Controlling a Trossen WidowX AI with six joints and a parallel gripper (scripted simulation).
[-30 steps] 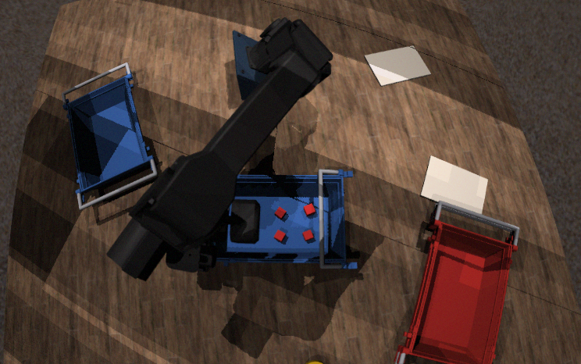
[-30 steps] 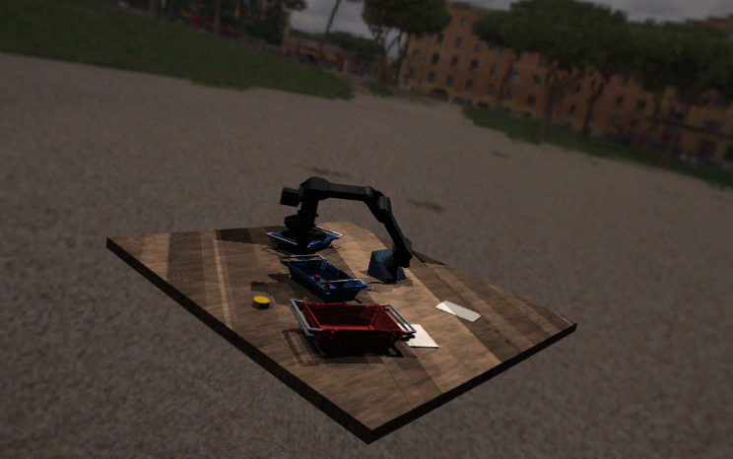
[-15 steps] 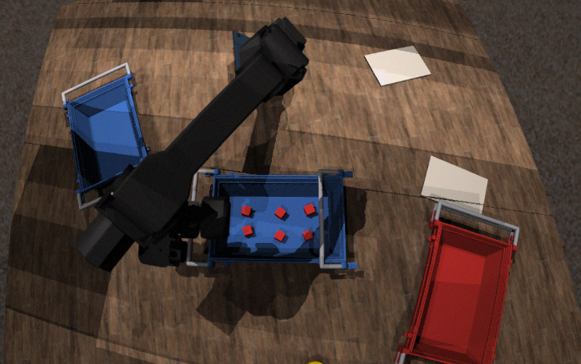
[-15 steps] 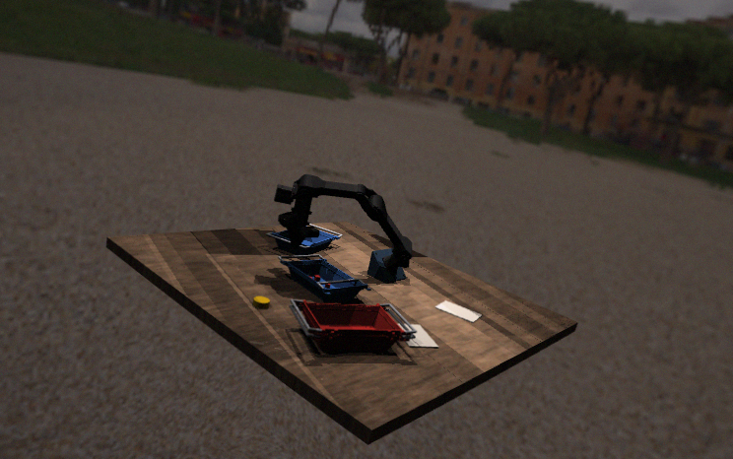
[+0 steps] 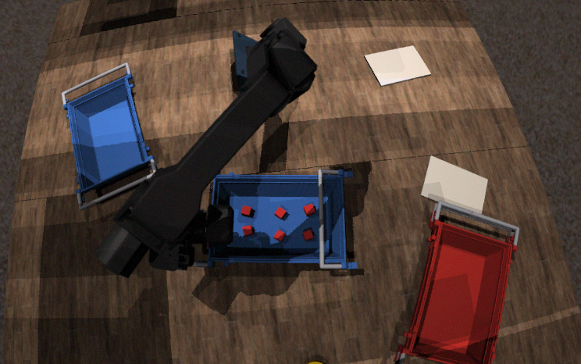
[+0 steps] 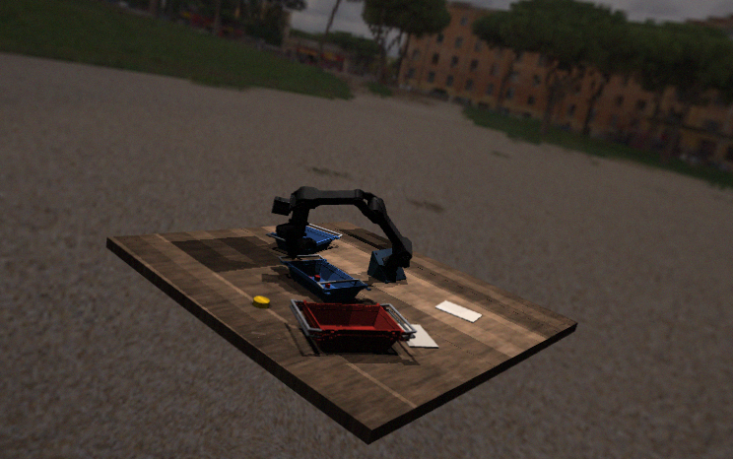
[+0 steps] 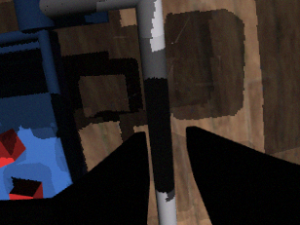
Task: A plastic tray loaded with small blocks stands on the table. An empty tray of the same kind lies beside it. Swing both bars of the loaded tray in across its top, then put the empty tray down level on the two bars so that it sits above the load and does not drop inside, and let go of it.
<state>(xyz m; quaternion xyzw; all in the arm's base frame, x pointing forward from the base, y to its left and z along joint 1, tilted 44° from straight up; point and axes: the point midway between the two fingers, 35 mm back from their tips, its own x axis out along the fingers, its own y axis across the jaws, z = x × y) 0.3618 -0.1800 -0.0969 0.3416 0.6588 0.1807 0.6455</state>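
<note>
Now: gripper tip 270 mm past the blue tray, 180 mm to the left of it and 10 mm above it. Round my gripper tip: yellow block (300 mm ahead, 170 mm to the left, 40 mm below).
</note>
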